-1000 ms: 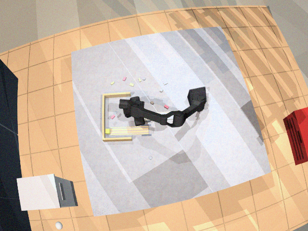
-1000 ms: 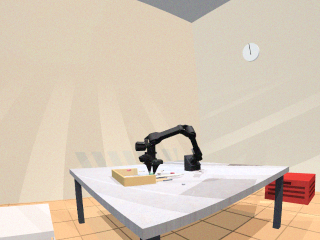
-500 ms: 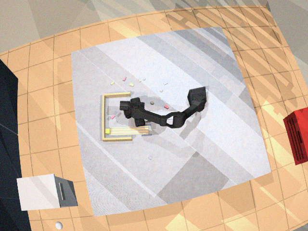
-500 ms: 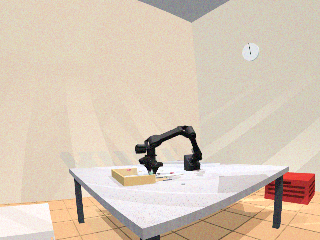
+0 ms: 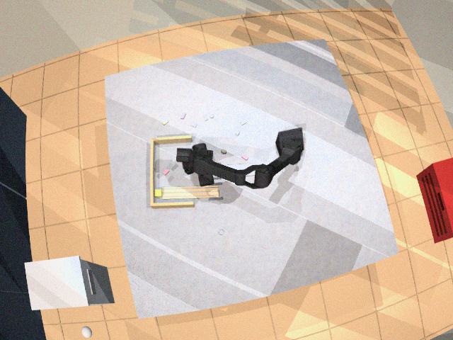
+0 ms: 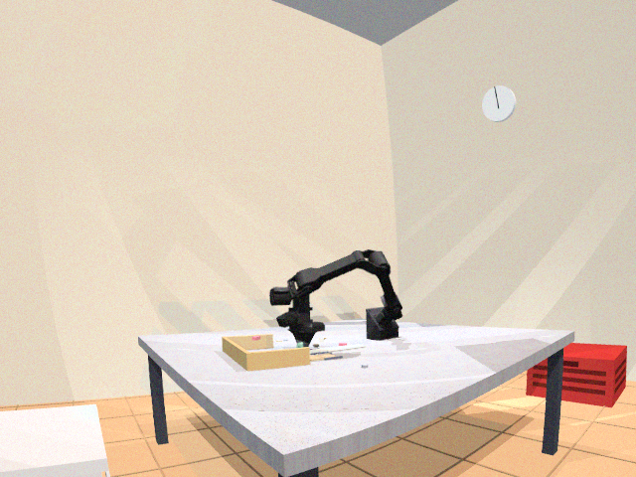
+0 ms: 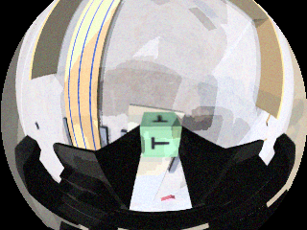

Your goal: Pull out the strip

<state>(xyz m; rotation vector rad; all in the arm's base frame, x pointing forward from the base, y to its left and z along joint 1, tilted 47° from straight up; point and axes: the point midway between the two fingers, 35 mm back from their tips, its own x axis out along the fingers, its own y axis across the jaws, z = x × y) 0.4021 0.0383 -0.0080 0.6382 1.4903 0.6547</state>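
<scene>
The pale strip is 110 mm behind my gripper tip, 20 mm to the left of it and 10 mm below it. Round my gripper tip: labelled cube (10 mm above).
</scene>
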